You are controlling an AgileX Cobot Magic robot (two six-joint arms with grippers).
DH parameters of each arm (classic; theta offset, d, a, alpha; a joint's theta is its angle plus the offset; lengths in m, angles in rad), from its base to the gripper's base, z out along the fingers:
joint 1: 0 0.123 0 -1.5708
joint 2: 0.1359 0 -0.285 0
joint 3: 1.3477 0 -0.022 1.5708
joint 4: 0 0.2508 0 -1.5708
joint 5: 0 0 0.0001 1.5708
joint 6: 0 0.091 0 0
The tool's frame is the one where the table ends.
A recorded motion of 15 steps. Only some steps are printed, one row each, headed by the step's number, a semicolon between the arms.
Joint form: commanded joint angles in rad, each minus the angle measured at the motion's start. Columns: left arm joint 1, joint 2, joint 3, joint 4, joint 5, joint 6; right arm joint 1, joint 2, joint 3, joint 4, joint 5, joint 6.
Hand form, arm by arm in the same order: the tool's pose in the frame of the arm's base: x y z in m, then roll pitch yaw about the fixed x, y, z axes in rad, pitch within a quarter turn. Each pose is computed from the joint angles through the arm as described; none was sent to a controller.
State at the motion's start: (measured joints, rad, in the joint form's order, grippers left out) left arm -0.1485 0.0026 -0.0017 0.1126 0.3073 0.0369; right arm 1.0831 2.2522 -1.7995 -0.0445 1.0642 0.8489
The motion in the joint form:
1: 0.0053 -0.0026 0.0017 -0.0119 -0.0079 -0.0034; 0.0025 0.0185 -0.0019 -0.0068 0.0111 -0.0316
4: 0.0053 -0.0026 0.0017 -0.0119 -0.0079 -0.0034; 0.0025 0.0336 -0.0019 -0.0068 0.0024 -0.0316
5: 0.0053 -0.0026 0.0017 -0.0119 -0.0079 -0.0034; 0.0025 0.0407 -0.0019 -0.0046 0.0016 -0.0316
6: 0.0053 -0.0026 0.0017 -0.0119 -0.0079 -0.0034; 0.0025 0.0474 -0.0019 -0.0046 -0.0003 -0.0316
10: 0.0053 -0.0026 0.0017 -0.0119 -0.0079 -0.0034; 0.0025 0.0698 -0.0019 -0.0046 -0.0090 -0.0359
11: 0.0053 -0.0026 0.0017 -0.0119 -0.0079 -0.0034; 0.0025 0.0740 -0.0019 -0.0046 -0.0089 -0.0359
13: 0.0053 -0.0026 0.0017 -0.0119 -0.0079 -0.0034; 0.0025 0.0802 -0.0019 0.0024 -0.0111 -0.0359
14: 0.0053 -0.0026 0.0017 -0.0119 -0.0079 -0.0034; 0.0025 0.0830 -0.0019 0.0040 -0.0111 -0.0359
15: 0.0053 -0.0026 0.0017 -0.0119 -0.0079 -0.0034; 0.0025 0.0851 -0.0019 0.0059 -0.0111 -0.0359
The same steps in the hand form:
1: 0.0543 -0.0051 0.1862 2.5763 1.3205 2.4490; 0.2194 0.4073 0.1507 3.0917 0.1120 -2.8543
4: 0.0543 -0.0051 0.1862 2.5763 1.3205 2.4490; 0.2199 0.4083 0.1438 3.0962 0.1074 -2.8533
5: 0.0543 -0.0051 0.1862 2.5763 1.3205 2.4490; 0.2198 0.4086 0.1405 3.0993 0.1015 -2.8538
6: 0.0543 -0.0051 0.1862 2.5763 1.3205 2.4490; 0.2200 0.4088 0.1374 3.1027 0.0981 -2.8534
10: 0.0543 -0.0051 0.1862 2.5763 1.3205 2.4490; 0.2204 0.4097 0.1270 3.1129 0.0885 -2.8478
11: 0.0543 -0.0051 0.1862 2.5763 1.3205 2.4490; 0.2204 0.4097 0.1251 3.1159 0.0855 -2.8475
13: 0.0543 -0.0051 0.1862 2.5763 1.3205 2.4490; 0.2200 0.4101 0.1222 3.1143 0.0782 -2.8506
14: 0.0543 -0.0051 0.1862 2.5763 1.3205 2.4490; 0.2199 0.4102 0.1209 3.1153 0.0752 -2.8512
15: 0.0543 -0.0051 0.1862 2.5763 1.3205 2.4490; 0.2198 0.4103 0.1199 3.1156 0.0725 -2.8520

